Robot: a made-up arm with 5 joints.
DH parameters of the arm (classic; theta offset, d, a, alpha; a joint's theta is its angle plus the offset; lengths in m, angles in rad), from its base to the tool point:
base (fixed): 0 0.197 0 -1.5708
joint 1: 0 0.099 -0.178 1.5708
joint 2: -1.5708 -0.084 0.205 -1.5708
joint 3: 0 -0.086 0.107 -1.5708
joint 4: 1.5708 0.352 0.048 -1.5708
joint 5: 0 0.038 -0.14 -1.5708
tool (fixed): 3.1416 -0.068 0 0
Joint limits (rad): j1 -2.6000..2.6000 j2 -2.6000..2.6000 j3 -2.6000..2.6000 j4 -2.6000..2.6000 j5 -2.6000..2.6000
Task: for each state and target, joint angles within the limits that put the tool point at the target. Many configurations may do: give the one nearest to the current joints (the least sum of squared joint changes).
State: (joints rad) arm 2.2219 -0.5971 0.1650 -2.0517 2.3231
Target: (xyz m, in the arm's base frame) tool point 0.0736 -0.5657 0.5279
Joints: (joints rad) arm 2.4823 -0.0992 -0.6239 -2.1029 2.5155
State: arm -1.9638 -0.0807 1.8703 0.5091 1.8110
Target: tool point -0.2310 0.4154 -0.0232
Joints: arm -0.9517 -0.3469 2.0418 -0.0646 1.8060
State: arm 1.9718 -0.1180 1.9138 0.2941 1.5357
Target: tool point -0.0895 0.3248 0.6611
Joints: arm 1.7669 0.2033 1.4841 0.1314 1.6653
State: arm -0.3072 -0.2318 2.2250 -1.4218 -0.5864
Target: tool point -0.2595 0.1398 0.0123
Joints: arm -0.8015 0.0743 2.1283 -1.6538 -0.8472
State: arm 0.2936 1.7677 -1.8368 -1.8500 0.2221
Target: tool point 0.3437 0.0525 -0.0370
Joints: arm 0.6241 1.7372 -1.7876 -1.7732 -0.2421
